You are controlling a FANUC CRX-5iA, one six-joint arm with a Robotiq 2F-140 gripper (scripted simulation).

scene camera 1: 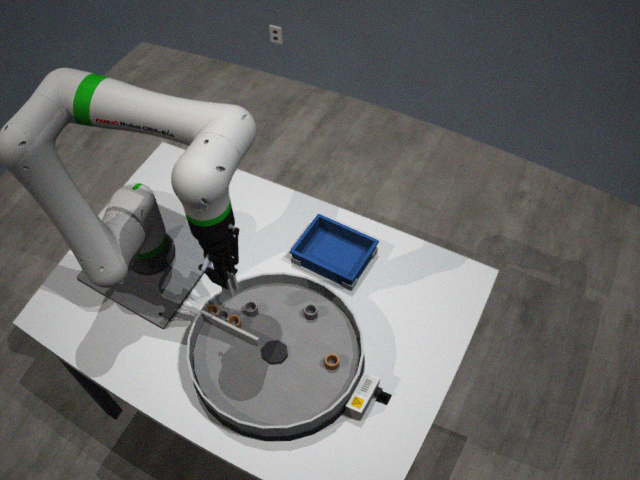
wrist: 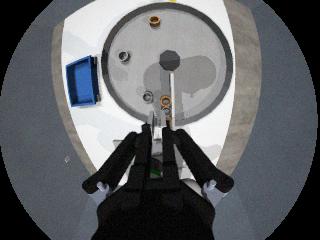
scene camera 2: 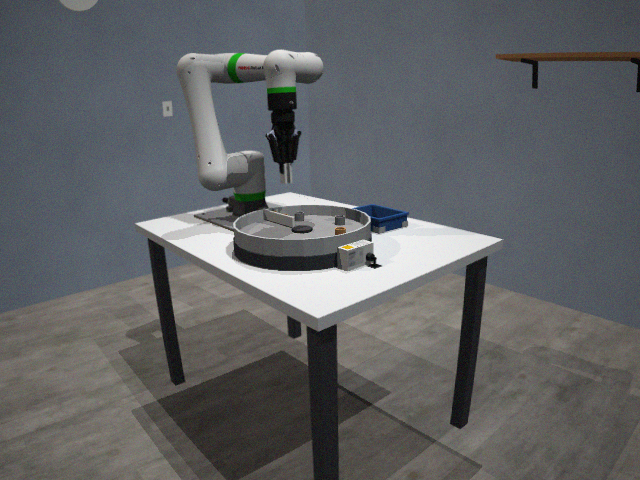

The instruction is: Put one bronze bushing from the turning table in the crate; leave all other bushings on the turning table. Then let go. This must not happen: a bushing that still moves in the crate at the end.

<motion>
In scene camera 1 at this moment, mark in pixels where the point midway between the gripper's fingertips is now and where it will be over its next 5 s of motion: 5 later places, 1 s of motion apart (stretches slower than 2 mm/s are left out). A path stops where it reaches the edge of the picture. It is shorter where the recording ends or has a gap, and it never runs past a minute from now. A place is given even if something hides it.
My gripper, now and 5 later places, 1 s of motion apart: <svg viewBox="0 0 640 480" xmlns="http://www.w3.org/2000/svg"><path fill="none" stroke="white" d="M231 290L223 289L223 291L224 296L224 295L221 283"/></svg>
</motion>
